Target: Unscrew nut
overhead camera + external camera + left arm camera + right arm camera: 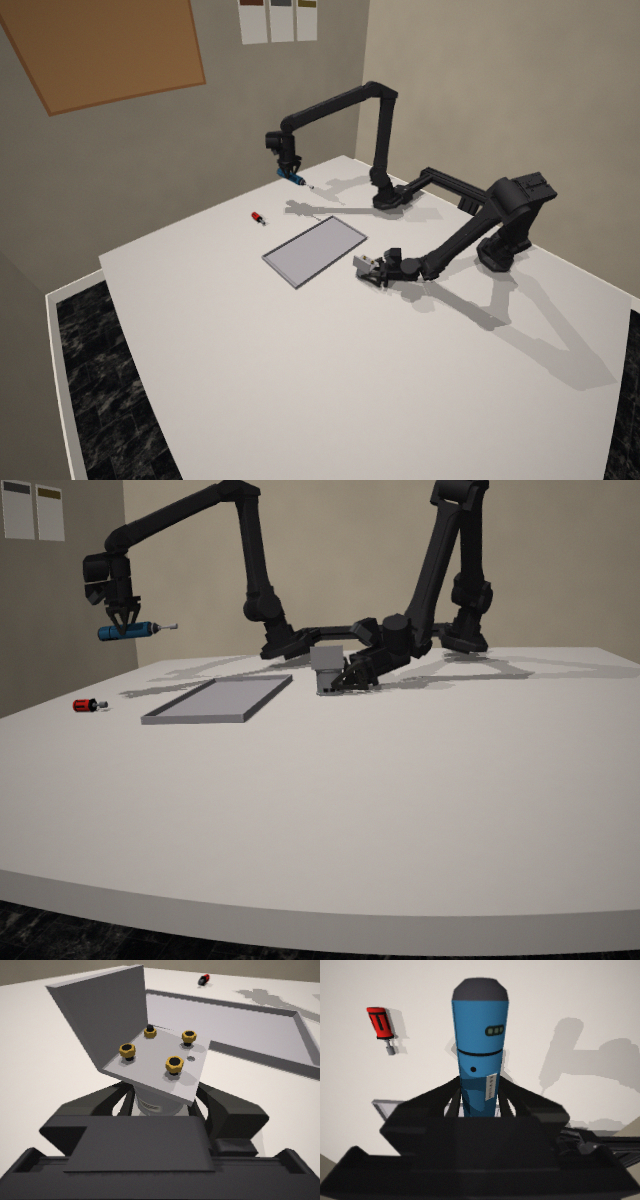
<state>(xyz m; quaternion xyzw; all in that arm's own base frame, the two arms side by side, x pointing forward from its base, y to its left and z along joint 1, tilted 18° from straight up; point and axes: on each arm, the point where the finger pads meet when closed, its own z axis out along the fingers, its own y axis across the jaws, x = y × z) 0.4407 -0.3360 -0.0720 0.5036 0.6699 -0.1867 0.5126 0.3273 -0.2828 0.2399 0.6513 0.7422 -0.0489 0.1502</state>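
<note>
Right now my left hand is 10 mm below the joint module. From my left hand the other things lie so: short red-handled tool (90 mm ahead, 570 mm to the right, 10 mm below); then l-shaped bracket (50 mm above); then grey tray (30 mm ahead, 240 mm to the right, 20 mm below).
</note>
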